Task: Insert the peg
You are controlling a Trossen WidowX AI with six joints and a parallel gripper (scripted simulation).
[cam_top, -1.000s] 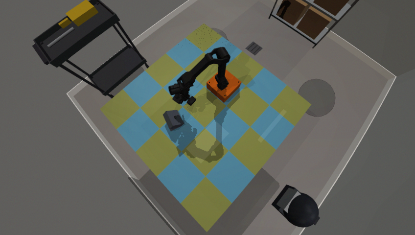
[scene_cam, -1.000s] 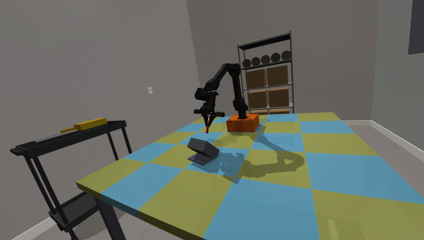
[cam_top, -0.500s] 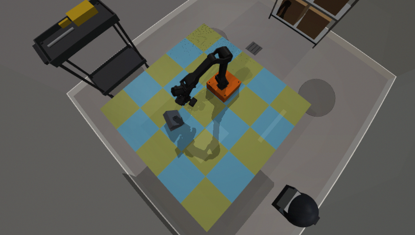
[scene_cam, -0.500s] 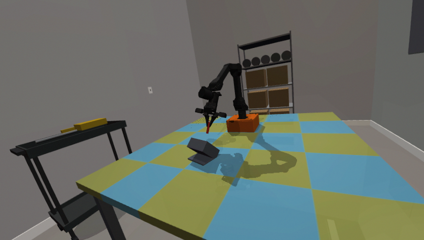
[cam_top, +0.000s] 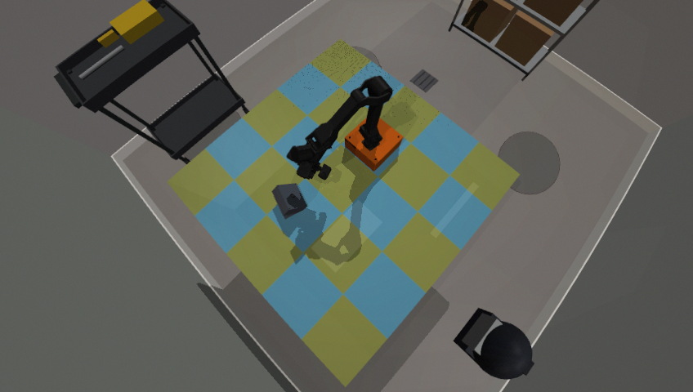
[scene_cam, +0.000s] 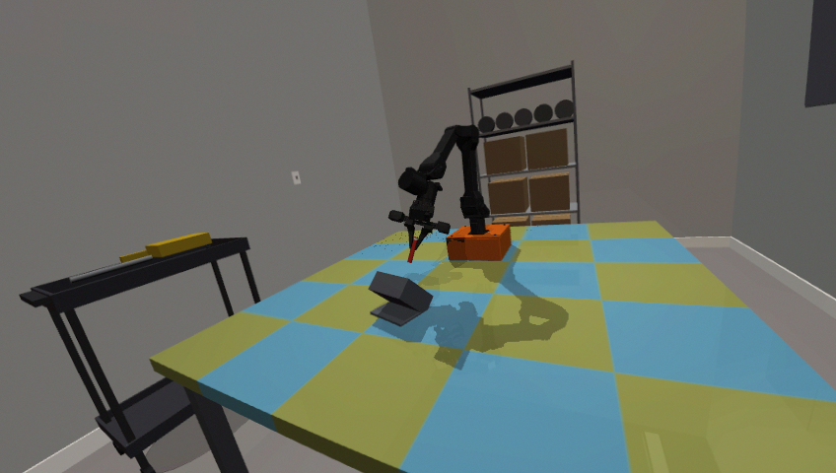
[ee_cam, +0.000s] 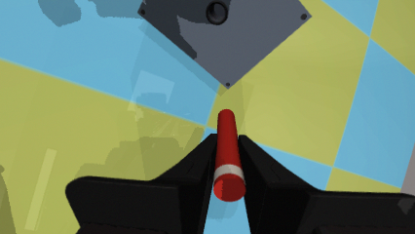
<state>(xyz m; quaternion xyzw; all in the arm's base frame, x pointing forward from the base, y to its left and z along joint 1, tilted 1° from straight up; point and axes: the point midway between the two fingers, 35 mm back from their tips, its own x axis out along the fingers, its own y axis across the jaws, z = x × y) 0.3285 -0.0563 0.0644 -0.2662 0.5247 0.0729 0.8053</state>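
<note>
Now: gripper tip 12 cm short of the dark sloped panel, 8 cm above it and 3 cm to the right of it. Round my gripper tip: red round peg (1 cm behind, 1 cm above).
</note>
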